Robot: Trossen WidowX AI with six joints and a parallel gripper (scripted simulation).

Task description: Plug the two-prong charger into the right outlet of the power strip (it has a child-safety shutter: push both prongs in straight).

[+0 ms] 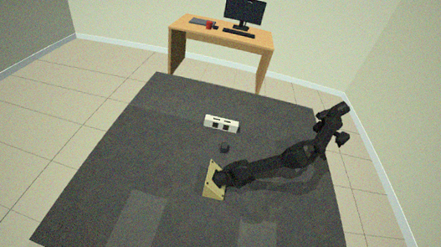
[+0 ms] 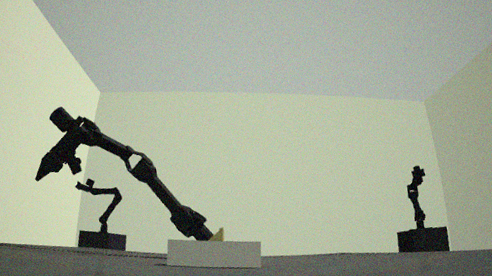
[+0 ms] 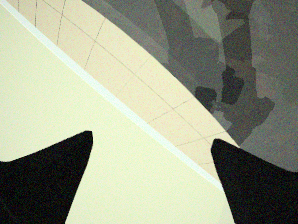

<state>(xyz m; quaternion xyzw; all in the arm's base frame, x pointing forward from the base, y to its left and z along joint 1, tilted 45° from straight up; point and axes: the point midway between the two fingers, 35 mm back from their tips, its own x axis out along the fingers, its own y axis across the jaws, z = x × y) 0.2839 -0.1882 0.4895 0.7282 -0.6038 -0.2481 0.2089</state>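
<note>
The dark two-prong charger is 7 cm behind my gripper tip, 53 cm to the left of it and 19 cm below it.
</note>
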